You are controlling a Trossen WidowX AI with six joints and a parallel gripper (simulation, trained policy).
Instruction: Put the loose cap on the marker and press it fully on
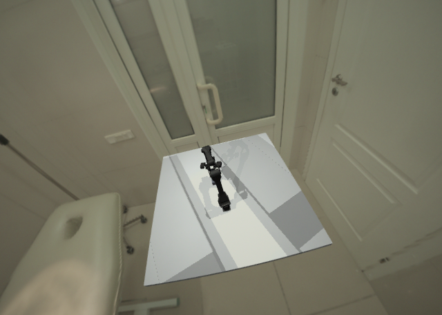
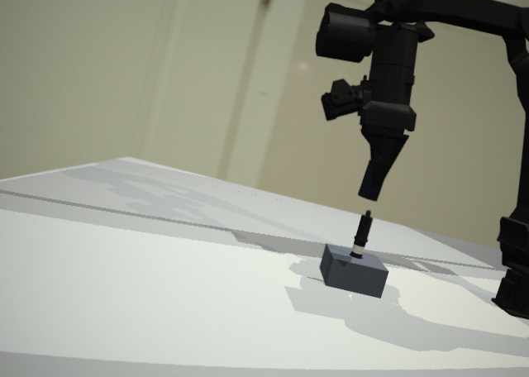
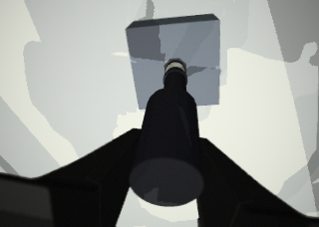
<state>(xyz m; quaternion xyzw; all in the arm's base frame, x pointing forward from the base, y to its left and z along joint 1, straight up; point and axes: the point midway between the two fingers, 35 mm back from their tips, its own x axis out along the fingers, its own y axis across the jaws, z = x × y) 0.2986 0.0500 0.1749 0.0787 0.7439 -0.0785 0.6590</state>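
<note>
My gripper tip is now 12 cm above the dark grey holder block. From my gripper tip the other things lie so: black cap (1 cm above).
</note>
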